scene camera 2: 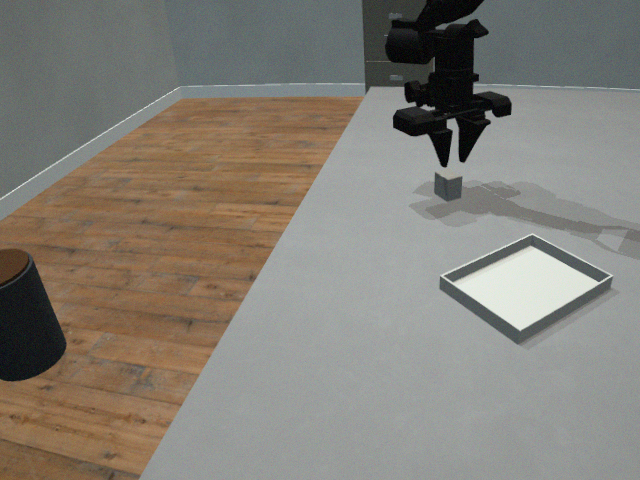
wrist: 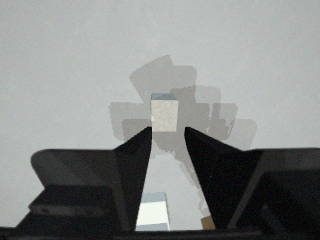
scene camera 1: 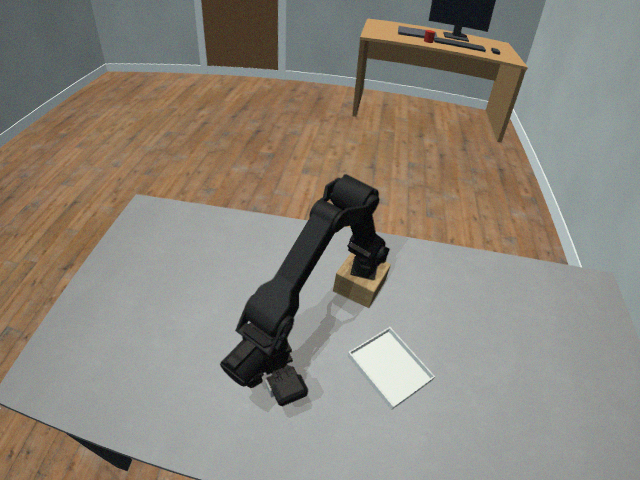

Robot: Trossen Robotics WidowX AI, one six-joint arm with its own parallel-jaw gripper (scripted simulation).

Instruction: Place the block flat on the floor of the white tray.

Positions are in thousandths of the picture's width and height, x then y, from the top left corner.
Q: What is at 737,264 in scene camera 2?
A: My gripper.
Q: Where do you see a white tray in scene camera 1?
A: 615,772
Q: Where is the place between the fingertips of my gripper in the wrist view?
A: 527,548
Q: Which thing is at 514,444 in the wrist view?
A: A grey block.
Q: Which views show the white tray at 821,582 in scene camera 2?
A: Scene camera 2, the wrist view and scene camera 1: all of them.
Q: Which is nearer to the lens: the white tray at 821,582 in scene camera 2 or the grey block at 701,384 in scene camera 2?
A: The white tray.
